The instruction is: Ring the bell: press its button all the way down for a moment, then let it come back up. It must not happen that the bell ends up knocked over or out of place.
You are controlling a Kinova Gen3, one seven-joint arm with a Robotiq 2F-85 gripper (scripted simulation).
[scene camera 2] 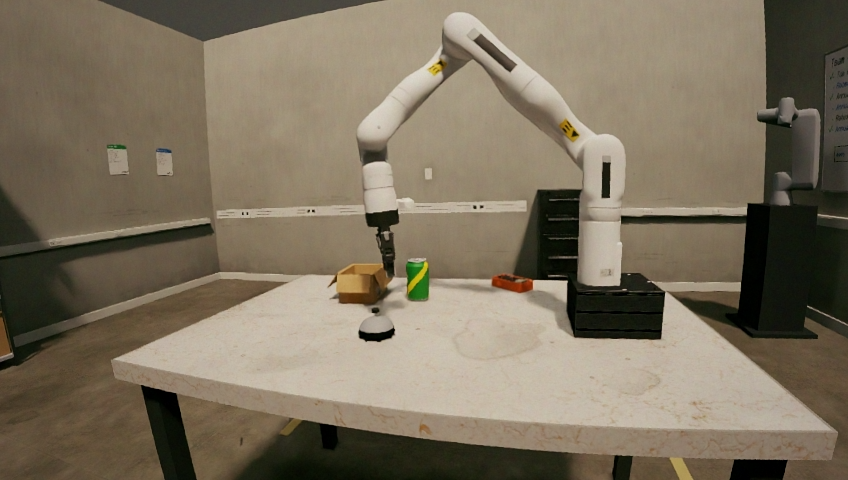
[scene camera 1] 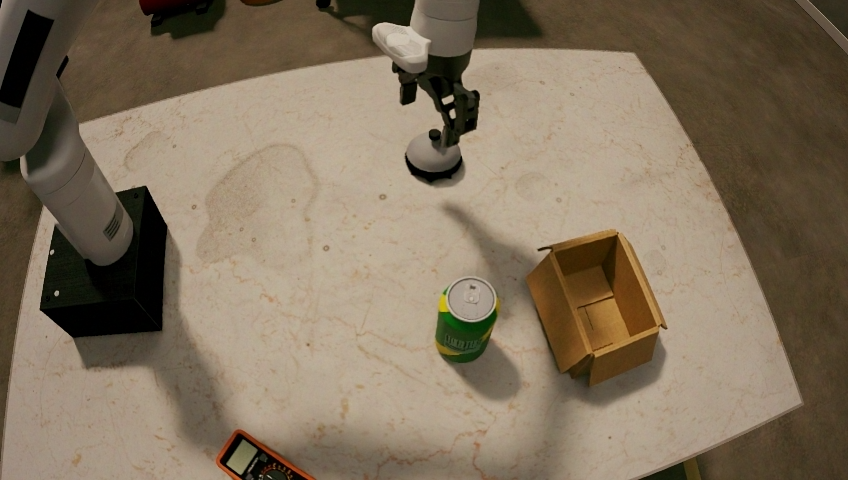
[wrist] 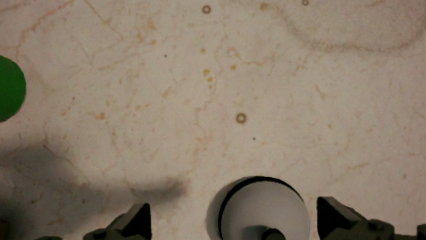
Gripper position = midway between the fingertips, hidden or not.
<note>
In view: my gripper (scene camera 1: 426, 122) and a bell (scene camera 1: 425, 158).
The bell is seen too in scene camera 2 (scene camera 2: 374, 328). My gripper shows as well in scene camera 2 (scene camera 2: 389, 273) and in the wrist view (wrist: 233, 218).
</note>
